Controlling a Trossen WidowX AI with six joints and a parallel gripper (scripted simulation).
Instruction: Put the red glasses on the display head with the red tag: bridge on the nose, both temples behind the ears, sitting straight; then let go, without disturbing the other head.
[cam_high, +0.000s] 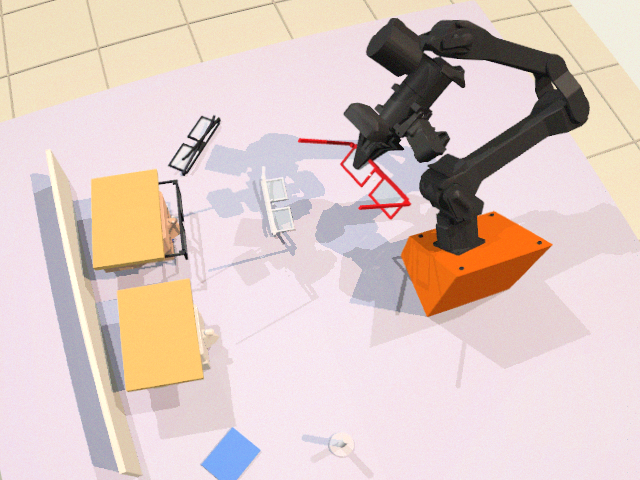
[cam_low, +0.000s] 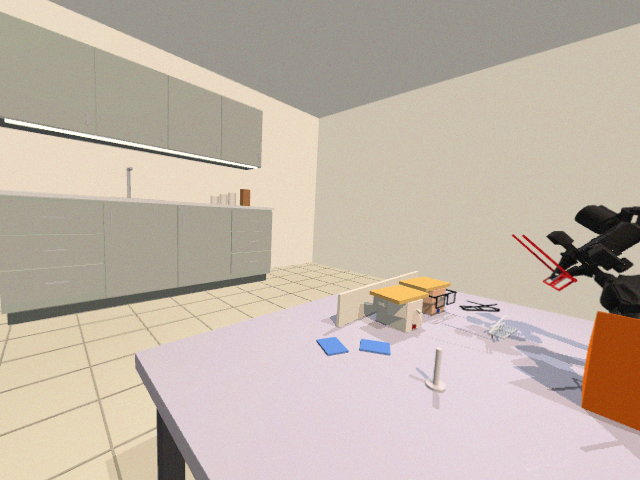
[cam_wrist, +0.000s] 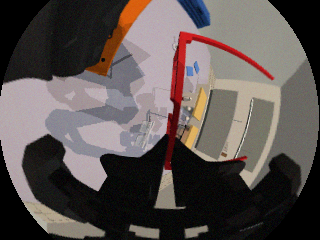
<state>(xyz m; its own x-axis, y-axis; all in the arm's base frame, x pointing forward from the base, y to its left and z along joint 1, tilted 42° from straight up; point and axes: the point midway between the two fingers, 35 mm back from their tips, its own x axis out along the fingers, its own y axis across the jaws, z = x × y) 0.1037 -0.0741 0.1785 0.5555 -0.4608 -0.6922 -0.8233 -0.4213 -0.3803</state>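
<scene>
Now: gripper tip 36 cm short of the display head, 16 cm above it and 7 cm to the right of it. Also, from my gripper tip: skin-coloured head: 33 cm ahead, 16 cm below, 15 cm to the right; cream board: 48 cm ahead, 16 cm below, 6 cm to the right; white peg: 35 cm to the left, 21 cm ahead, 19 cm below.
</scene>
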